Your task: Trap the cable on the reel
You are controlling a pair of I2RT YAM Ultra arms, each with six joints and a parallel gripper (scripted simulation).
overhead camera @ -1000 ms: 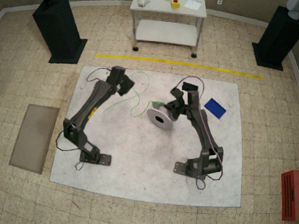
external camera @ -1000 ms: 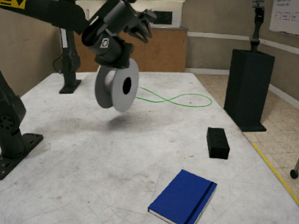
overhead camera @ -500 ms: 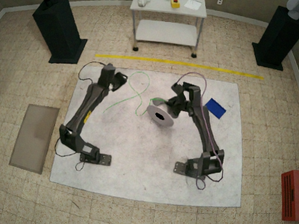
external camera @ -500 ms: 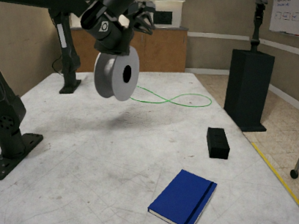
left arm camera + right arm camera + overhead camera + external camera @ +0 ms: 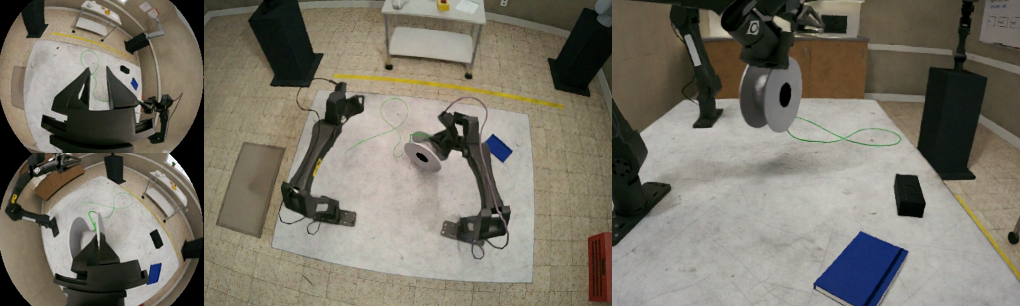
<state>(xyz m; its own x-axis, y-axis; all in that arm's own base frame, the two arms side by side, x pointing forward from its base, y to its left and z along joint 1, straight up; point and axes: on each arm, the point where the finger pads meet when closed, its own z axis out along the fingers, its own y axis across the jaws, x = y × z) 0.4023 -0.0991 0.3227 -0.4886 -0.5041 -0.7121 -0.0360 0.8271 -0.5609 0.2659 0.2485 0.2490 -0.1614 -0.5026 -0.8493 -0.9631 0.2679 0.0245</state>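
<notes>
The grey reel is 30 mm behind my right hand, 10 mm to the left of it and 70 mm below it. Round my right hand: black block (260 mm ahead, 160 mm to the right, 230 mm below); then blue notebook (130 mm ahead, 340 mm to the right, 240 mm below).
</notes>
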